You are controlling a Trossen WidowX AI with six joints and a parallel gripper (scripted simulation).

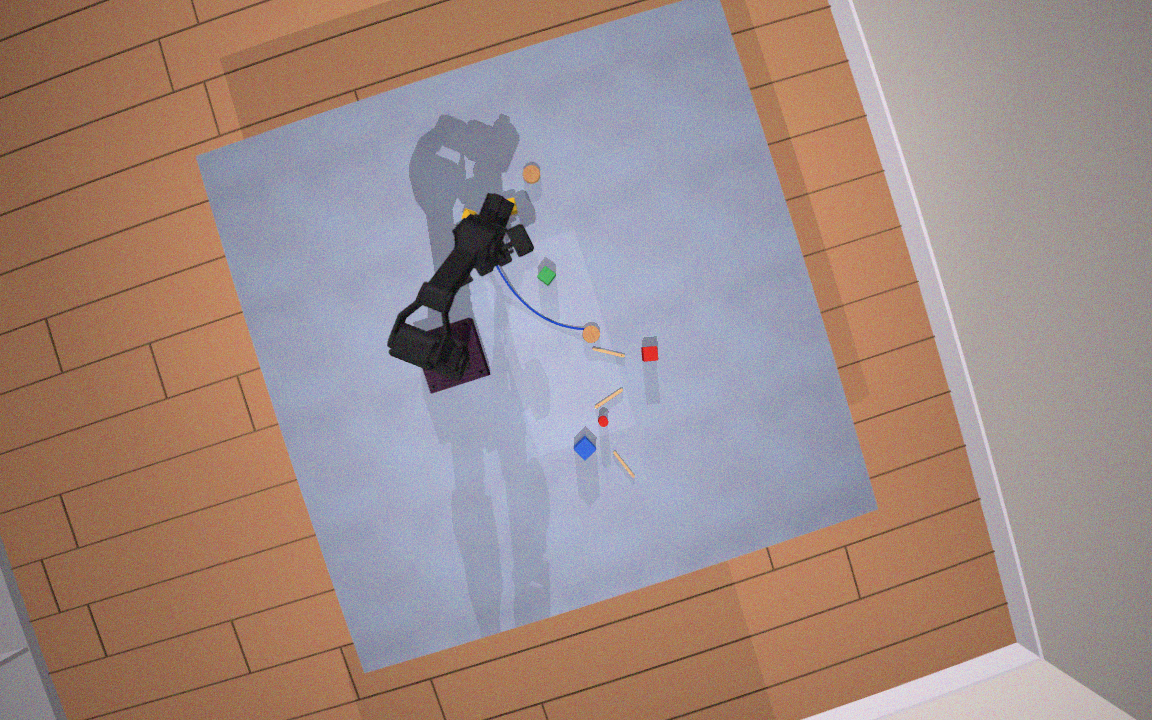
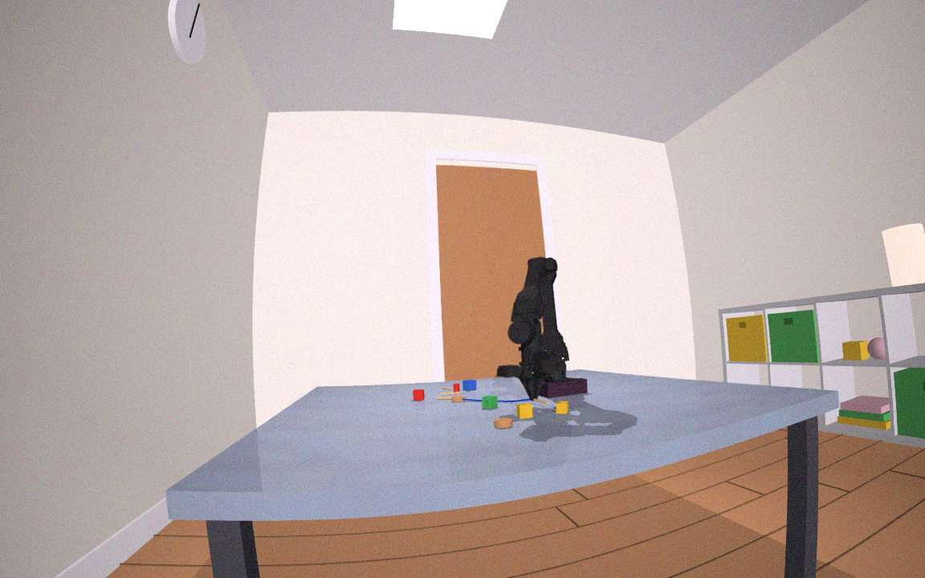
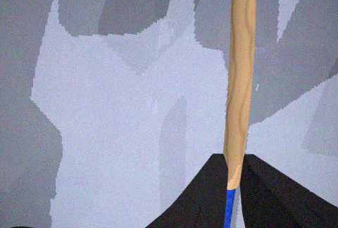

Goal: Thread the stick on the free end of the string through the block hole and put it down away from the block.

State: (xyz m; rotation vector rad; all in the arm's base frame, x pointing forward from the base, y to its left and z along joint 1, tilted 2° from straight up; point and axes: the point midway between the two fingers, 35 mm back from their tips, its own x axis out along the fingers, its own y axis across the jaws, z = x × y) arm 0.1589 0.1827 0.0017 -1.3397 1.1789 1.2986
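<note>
The green block is 100 mm ahead of my gripper tip and 70 mm to the right of it. Also, from my gripper tip: red cube (310 mm to the right, 270 mm ahead); then thin wooden stick (20 mm to the left); then round wooden button (230 mm to the right, 160 mm ahead, 10 mm below).
</note>
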